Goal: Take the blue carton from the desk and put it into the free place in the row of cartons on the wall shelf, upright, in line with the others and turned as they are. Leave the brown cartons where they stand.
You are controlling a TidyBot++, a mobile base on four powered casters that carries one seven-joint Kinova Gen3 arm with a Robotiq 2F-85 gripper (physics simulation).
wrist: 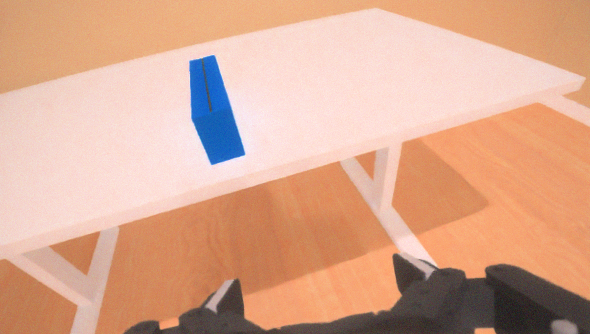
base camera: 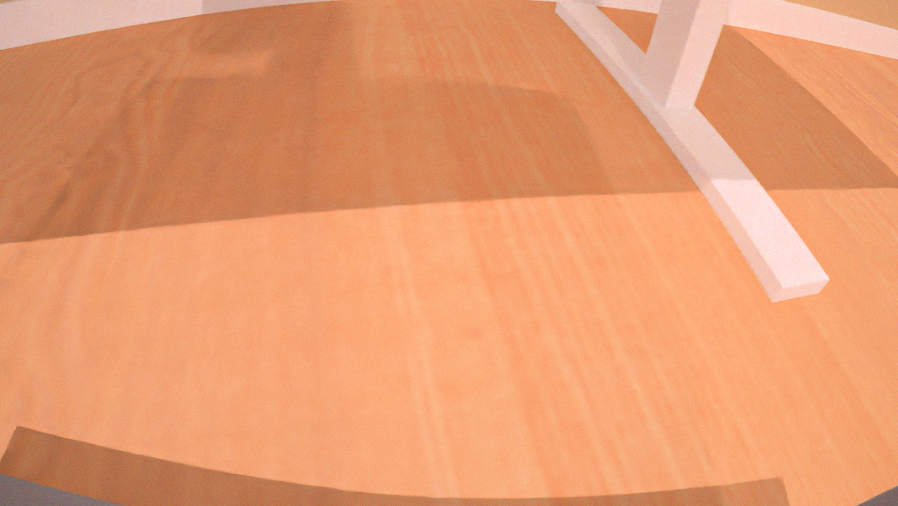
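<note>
The blue carton (wrist: 212,107) stands on the white desk (wrist: 320,85), left of the middle of the wrist view and near the desk's front edge. It is a narrow block with a thin dark line along its top, and one narrow end faces the camera. My gripper (wrist: 318,284) is open, with nothing between its fingers. It is in front of the desk, apart from the carton, which appears above and to the left of the fingertips in the wrist view. The wall shelf and the brown cartons do not show in either view.
In the base camera view a white desk foot (base camera: 710,147) runs along the wooden floor (base camera: 377,326) at the right, with an upright leg (base camera: 688,56) rising from it. Two desk legs (wrist: 387,175) (wrist: 102,260) show in the wrist view. A tan wall (wrist: 100,30) stands behind the desk.
</note>
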